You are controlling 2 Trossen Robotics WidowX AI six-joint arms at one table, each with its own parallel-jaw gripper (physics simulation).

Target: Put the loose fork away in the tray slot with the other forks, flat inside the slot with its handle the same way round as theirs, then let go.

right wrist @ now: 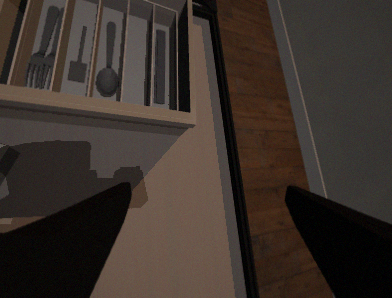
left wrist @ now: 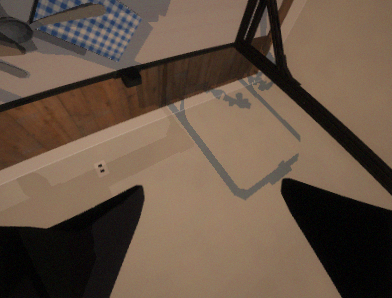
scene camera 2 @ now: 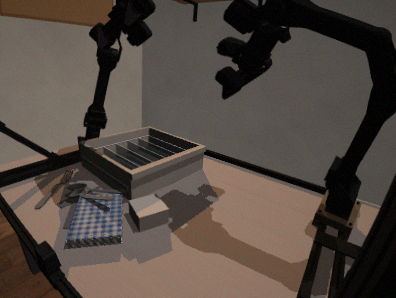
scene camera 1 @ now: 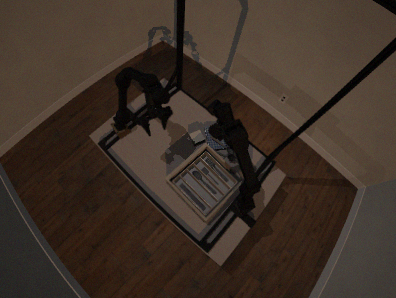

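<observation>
The loose fork (scene camera 2: 45,200) lies on the table at the far left in scene camera 2, beside a pile of cutlery; the left arm hides that area in scene camera 1. The wooden tray (scene camera 1: 186,200) (scene camera 2: 170,160) (right wrist: 100,106) has several slots. Forks (right wrist: 42,62) lie in a slot toward the left in the right wrist view, tines toward the near rim, handles away. My left gripper (left wrist: 212,188) is open and empty, raised above the cutlery side, its wrist view facing mostly the wall. My right gripper (scene camera 1: 157,131) (right wrist: 209,191) is open and empty, high above the table, apart from the tray.
A blue checked cloth (scene camera 2: 95,220) (left wrist: 117,35) lies beside the pile, with a knife (scene camera 2: 95,202) (left wrist: 75,14) across it and a spoon (left wrist: 15,30) near it. A white box (scene camera 1: 196,136) (scene camera 2: 150,210) stands between cloth and tray. Dark frame posts rise at the table edges.
</observation>
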